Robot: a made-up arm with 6 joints. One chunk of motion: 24 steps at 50 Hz.
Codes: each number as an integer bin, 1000 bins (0 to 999) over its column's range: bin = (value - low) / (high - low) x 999, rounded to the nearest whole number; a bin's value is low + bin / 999 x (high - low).
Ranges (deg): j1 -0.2..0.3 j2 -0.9..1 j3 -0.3..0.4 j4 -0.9..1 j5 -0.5..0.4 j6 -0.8..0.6
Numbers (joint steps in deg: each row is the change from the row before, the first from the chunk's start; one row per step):
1: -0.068 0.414 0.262 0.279 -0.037 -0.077
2: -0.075 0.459 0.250 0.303 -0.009 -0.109
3: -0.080 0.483 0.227 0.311 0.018 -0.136
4: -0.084 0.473 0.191 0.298 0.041 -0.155
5: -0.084 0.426 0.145 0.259 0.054 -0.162
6: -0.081 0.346 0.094 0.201 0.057 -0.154
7: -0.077 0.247 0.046 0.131 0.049 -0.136
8: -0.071 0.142 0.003 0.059 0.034 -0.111
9: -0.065 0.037 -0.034 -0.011 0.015 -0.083
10: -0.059 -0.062 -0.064 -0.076 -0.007 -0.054
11: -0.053 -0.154 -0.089 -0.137 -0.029 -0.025
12: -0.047 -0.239 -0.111 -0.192 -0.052 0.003
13: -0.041 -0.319 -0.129 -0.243 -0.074 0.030
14: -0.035 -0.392 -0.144 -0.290 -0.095 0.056
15: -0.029 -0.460 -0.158 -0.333 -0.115 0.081
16: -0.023 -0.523 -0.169 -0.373 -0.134 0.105
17: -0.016 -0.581 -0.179 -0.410 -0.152 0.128
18: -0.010 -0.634 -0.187 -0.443 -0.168 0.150
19: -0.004 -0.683 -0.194 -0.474 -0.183 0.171
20: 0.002 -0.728 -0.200 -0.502 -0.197 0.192
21: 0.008 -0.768 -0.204 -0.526 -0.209 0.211
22: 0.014 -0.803 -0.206 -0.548 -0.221 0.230
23: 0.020 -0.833 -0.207 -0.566 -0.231 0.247
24: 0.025 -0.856 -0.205 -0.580 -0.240 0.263
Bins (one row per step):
1: 264 691 802 620 514 516
2: 250 715 785 633 545 493
3: 240 727 752 637 575 474
4: 232 722 701 630 601 460
5: 232 697 635 609 615 455
6: 238 655 562 579 618 461
7: 246 603 494 542 609 474
8: 258 548 432 504 593 492
9: 270 493 380 467 572 512
10: 282 441 337 433 547 532
11: 294 392 301 401 523 553
12: 306 348 270 372 497 573
13: 318 305 244 345 473 592
14: 330 267 223 321 450 611
15: 342 231 203 298 427 629
16: 354 198 187 277 406 646
17: 368 168 173 258 386 662
18: 380 140 161 240 369 678
19: 392 114 151 224 352 693
20: 404 90 143 209 336 708
21: 416 69 137 197 323 721
22: 428 51 134 185 310 735
23: 440 35 133 176 299 747
24: 450 23 136 168 289 759

